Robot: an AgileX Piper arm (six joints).
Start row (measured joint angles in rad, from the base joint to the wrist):
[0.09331, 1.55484, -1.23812, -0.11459, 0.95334, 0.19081]
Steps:
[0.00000, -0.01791, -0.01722, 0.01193, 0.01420, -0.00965]
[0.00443, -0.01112, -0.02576, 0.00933, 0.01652, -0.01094]
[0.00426, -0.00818, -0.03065, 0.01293, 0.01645, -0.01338]
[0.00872, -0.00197, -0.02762, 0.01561, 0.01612, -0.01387]
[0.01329, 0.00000, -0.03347, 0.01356, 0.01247, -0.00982]
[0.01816, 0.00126, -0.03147, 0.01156, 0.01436, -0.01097]
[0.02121, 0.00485, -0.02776, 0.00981, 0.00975, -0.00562]
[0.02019, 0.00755, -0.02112, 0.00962, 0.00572, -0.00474]
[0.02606, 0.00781, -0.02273, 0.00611, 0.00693, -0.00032]
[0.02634, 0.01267, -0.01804, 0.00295, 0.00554, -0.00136]
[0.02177, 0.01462, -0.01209, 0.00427, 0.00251, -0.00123]
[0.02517, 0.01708, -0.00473, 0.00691, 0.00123, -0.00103]
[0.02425, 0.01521, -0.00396, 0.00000, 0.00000, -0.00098]
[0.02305, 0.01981, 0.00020, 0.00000, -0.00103, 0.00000]
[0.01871, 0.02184, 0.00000, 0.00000, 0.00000, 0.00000]
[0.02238, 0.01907, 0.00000, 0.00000, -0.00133, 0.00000]
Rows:
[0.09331, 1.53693, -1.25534, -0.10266, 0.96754, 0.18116]
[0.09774, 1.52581, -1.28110, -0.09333, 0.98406, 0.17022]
[0.10200, 1.51763, -1.31175, -0.08040, 1.00051, 0.15684]
[0.11072, 1.51566, -1.33937, -0.06479, 1.01663, 0.14297]
[0.12401, 1.51566, -1.37284, -0.05123, 1.02910, 0.13315]
[0.14217, 1.51692, -1.40431, -0.03967, 1.04346, 0.12218]
[0.16338, 1.52177, -1.43207, -0.02986, 1.05321, 0.11656]
[0.18357, 1.52932, -1.45319, -0.02024, 1.05893, 0.11182]
[0.20963, 1.53713, -1.47592, -0.01413, 1.06586, 0.11150]
[0.23597, 1.54980, -1.49396, -0.01118, 1.07140, 0.11014]
[0.25774, 1.56442, -1.50605, -0.00691, 1.07391, 0.10891]
[0.28291, 1.58150, -1.51078, 0.00000, 1.07514, 0.10788]
[0.30716, 1.59671, -1.51474, 0.00000, 1.07514, 0.10690]
[0.33021, 1.61652, -1.51454, 0.00000, 1.07411, 0.10690]
[0.34892, 1.63836, -1.51454, 0.00000, 1.07411, 0.10690]
[0.37130, 1.65743, -1.51454, 0.00000, 1.07278, 0.10690]

